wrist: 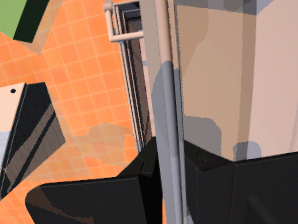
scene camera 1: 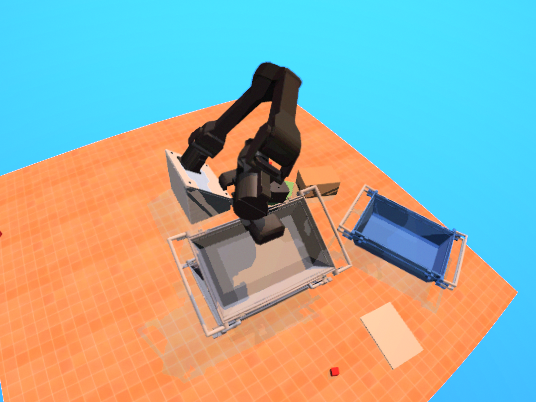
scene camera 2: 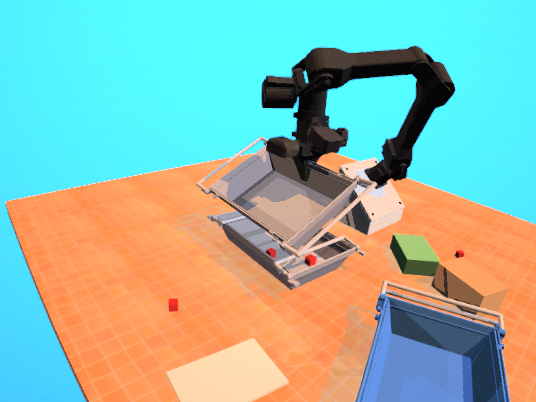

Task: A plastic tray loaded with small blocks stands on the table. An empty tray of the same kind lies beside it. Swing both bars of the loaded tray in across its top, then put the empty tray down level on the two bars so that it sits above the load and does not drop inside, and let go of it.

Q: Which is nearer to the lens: the grey tray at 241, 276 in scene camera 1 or the beige sheet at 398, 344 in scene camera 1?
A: The grey tray.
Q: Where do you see a green box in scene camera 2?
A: At 414, 255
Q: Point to a brown box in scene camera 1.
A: At 327, 181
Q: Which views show the brown box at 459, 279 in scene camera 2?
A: Scene camera 1 and scene camera 2 only.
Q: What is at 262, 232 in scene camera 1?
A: My gripper.
